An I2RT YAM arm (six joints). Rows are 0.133 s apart.
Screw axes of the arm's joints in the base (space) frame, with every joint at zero. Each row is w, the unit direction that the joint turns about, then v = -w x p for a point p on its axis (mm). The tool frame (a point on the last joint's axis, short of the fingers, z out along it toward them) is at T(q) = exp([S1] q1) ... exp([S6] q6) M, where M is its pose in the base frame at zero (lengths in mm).
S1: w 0 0 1 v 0 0 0
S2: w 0 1 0 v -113.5 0 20
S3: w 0 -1 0 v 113.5 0 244
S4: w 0 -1 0 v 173.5 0 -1
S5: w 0 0 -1 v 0 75 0
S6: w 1 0 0 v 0 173.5 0
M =
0 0 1 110.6
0 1 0 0
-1 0 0 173.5
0 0 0 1
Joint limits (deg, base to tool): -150..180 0..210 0..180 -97..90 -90..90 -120..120
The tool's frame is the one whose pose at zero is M.
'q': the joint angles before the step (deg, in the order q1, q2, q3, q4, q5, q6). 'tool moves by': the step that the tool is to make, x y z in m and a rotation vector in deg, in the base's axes. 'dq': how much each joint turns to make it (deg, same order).
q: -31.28, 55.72, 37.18, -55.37, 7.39, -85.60
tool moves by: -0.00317, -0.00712, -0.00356, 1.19, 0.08, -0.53
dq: -3.25, 0.70, -0.44, 0.70, -1.66, -2.37
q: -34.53, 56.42, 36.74, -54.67, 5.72, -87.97
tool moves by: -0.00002, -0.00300, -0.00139, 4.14, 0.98, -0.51
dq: -1.59, 2.11, 0.96, -2.02, -2.99, -0.37
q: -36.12, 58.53, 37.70, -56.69, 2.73, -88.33
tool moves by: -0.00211, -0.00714, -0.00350, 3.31, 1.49, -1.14
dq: -2.98, 2.46, 0.62, -1.32, -2.03, -1.49
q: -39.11, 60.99, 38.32, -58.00, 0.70, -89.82
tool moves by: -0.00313, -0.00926, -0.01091, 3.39, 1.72, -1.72
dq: -3.59, 3.34, -0.61, 0.43, -1.67, -1.67
